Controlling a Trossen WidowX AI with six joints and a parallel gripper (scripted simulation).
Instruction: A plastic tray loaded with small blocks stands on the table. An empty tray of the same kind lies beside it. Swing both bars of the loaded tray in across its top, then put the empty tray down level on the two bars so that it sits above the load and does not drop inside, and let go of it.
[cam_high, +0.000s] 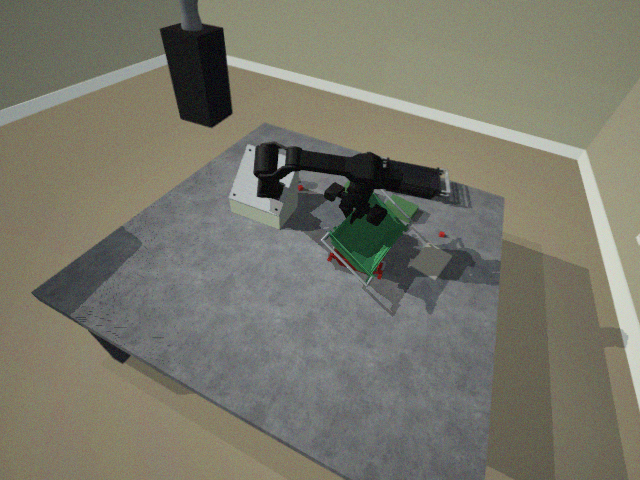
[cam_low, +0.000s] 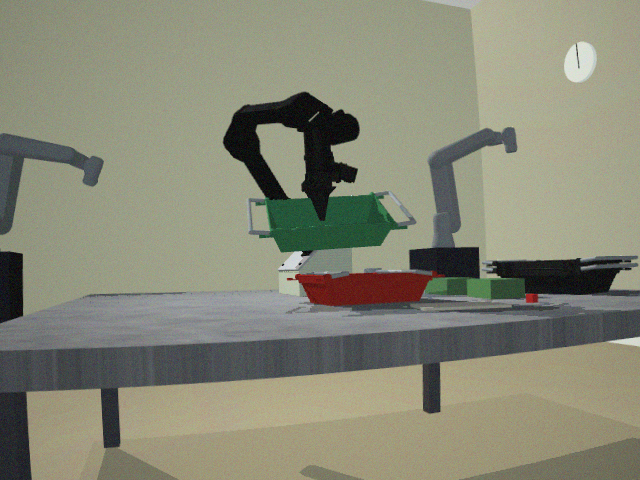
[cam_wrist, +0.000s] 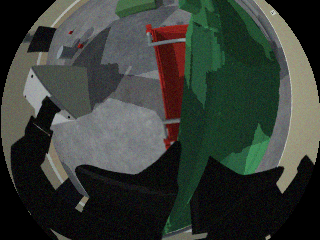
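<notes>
The green tray is 7 cm ahead of my gripper tip and 2 cm to the right of it. Also, from my gripper tip: pale flat card (30 cm ahead, 17 cm below, 14 cm to the left); then small red cube (31 cm ahead, 29 cm to the left, 17 cm below).
</notes>
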